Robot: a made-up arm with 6 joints. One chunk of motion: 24 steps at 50 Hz.
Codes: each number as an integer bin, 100 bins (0 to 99) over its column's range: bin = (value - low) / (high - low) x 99, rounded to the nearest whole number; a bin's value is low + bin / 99 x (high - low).
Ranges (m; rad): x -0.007..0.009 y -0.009..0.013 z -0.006..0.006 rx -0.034..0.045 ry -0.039..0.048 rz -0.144..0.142
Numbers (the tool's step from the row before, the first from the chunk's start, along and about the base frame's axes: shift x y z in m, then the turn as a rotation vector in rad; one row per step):
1: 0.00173 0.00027 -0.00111 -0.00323 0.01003 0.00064
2: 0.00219 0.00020 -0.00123 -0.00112 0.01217 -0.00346
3: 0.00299 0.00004 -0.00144 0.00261 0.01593 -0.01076
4: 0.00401 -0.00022 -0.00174 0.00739 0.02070 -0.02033
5: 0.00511 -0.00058 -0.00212 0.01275 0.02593 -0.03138
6: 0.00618 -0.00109 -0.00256 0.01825 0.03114 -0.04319
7: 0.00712 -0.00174 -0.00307 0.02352 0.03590 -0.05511
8: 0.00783 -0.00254 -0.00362 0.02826 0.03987 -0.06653
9: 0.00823 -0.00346 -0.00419 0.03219 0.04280 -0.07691
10: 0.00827 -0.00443 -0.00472 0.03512 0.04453 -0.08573
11: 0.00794 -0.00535 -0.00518 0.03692 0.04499 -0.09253
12: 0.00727 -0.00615 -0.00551 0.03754 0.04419 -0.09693
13: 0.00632 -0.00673 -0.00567 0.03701 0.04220 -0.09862
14: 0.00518 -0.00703 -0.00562 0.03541 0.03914 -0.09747
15: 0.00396 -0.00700 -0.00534 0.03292 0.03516 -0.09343
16: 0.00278 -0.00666 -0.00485 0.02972 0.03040 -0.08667
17: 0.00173 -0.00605 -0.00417 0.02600 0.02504 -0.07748
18: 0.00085 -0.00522 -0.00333 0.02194 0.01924 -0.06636
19: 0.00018 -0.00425 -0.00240 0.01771 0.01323 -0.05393
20: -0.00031 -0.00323 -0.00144 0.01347 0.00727 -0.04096
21: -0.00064 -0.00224 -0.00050 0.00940 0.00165 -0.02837
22: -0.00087 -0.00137 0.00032 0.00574 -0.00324 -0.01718
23: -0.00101 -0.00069 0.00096 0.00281 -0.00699 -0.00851
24: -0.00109 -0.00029 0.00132 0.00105 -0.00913 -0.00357
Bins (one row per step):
1: 54 42 40 39 56 50
2: 57 41 39 41 58 49
3: 62 41 38 46 63 46
4: 68 40 35 52 68 43
5: 75 38 32 59 74 39
6: 82 36 28 65 80 35
7: 87 33 24 72 85 31
8: 92 29 20 78 90 27
9: 94 25 15 83 93 23
10: 94 21 11 87 95 20
11: 92 16 7 89 96 18
12: 88 13 4 90 95 16
13: 82 10 3 89 92 16
14: 75 9 3 87 89 16
15: 68 9 5 84 84 18
16: 61 11 9 80 79 20
17: 54 13 15 75 73 23
18: 49 17 22 70 66 27
19: 44 21 30 65 59 31
20: 41 26 38 59 53 36
21: 39 30 45 54 46 40
22: 38 34 52 50 41 44
23: 37 37 57 46 36 47
24: 37 39 60 44 34 49

